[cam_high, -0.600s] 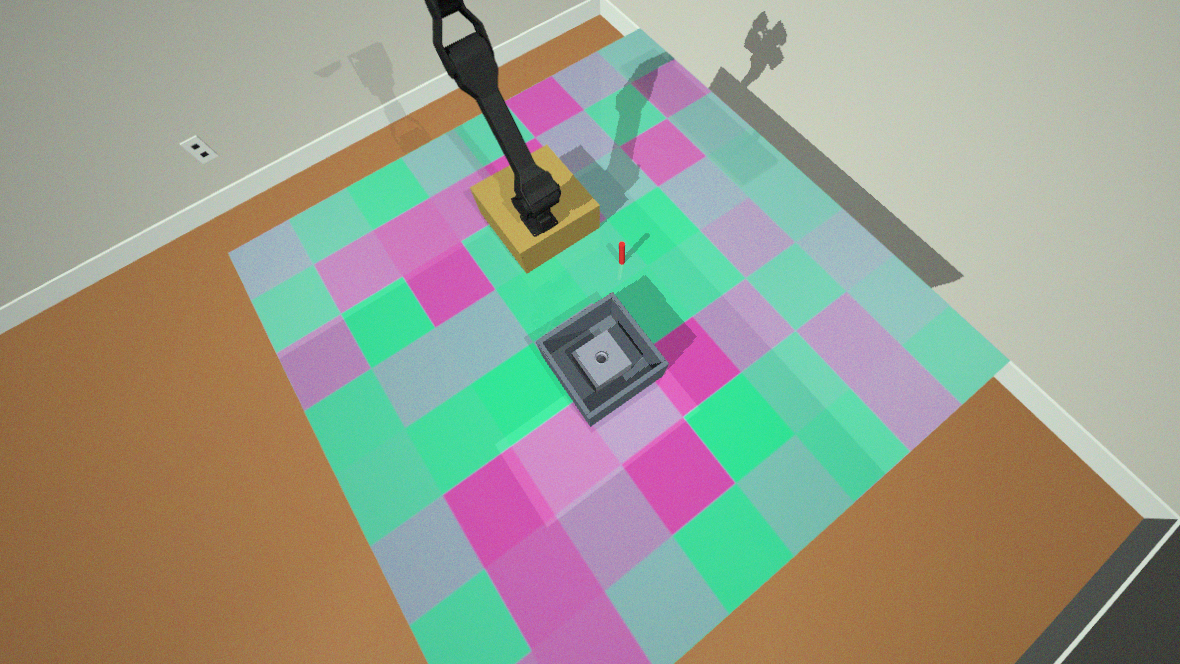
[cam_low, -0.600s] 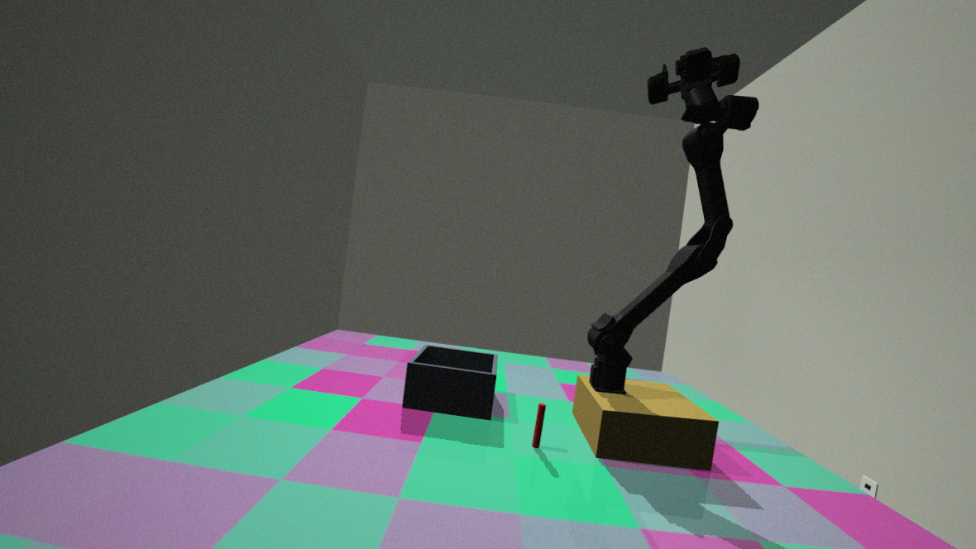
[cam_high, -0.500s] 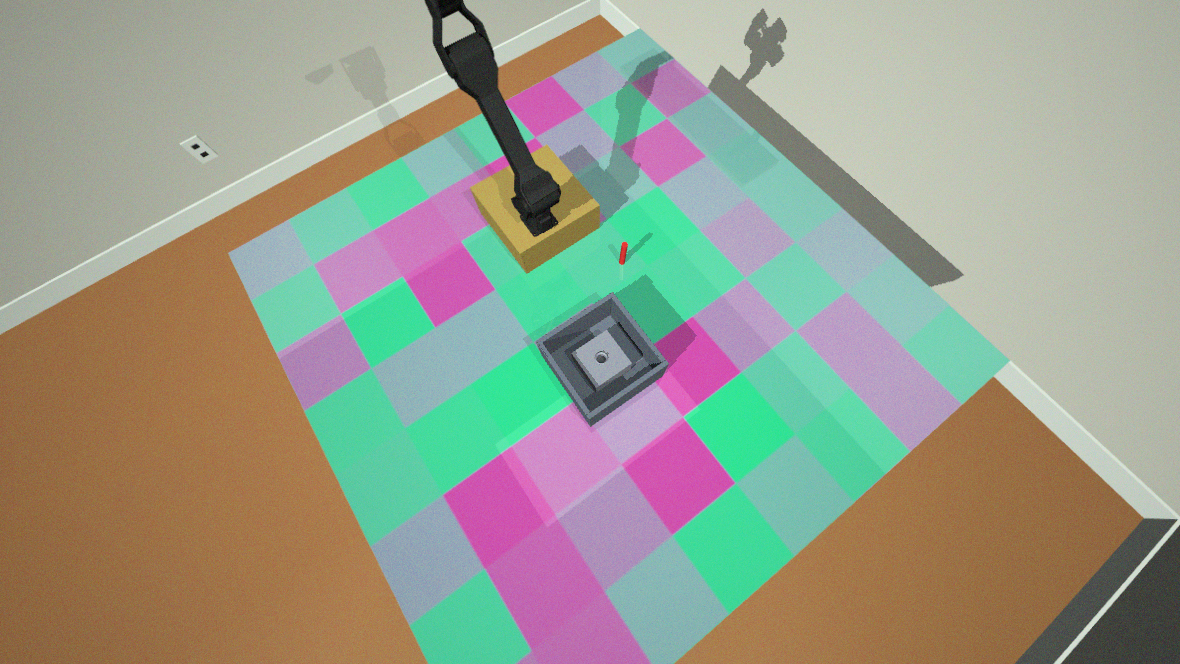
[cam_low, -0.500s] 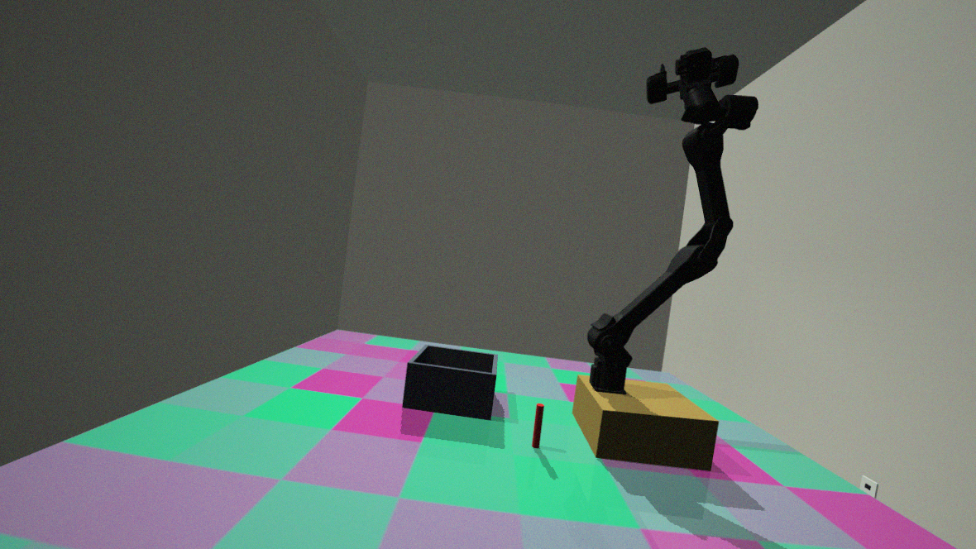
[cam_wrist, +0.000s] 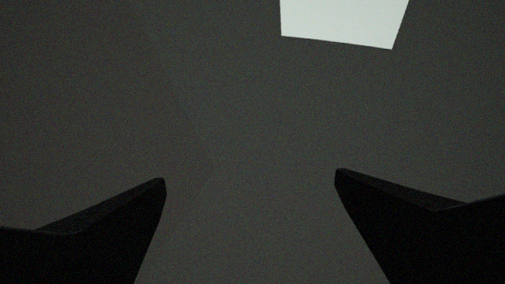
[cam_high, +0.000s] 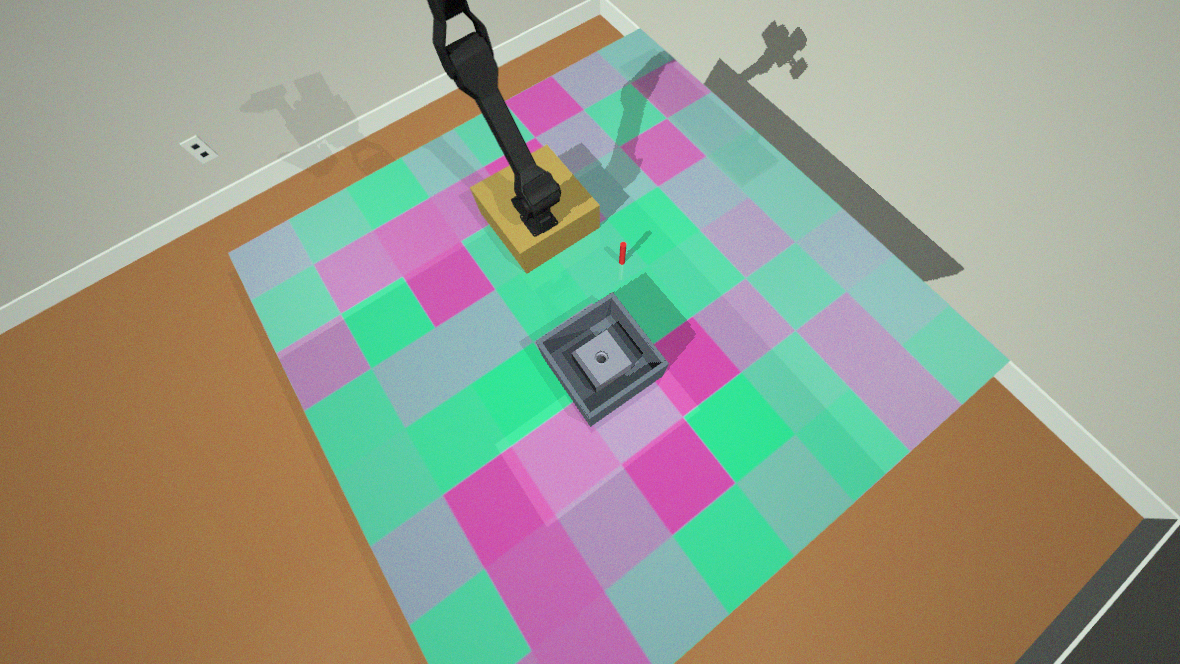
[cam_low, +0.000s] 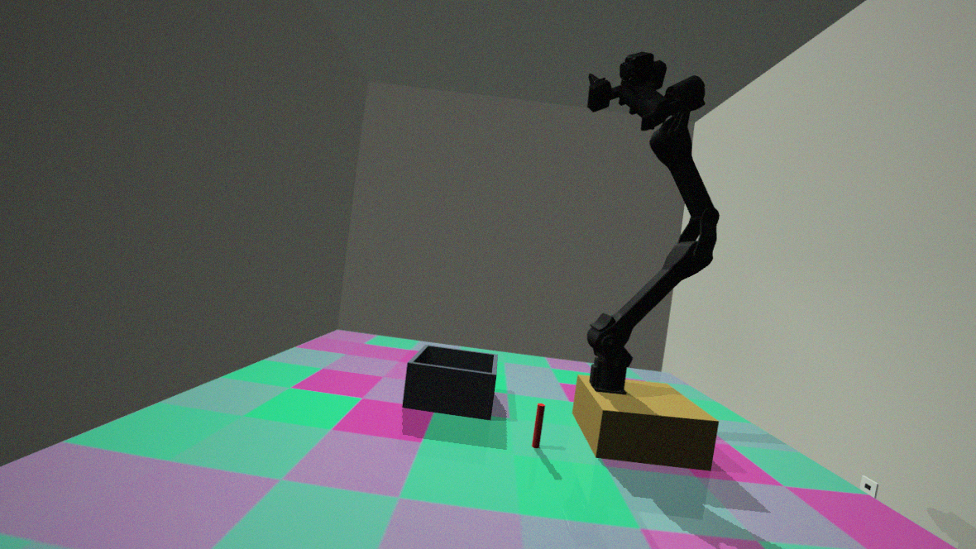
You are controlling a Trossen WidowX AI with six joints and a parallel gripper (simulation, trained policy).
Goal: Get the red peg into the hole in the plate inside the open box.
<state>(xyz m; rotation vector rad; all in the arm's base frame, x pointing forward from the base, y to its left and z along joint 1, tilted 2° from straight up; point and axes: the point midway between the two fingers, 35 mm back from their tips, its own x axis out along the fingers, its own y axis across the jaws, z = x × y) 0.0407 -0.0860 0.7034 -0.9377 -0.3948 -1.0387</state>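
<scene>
The red peg lies 780 mm below my gripper tip, 210 mm to the left of it and 80 mm ahead of it. The rest, counted from my gripper tip: box: 790 mm below, 260 mm ahead, 30 mm to the left; then light plate: 770 mm below, 260 mm ahead, 30 mm to the left.
</scene>
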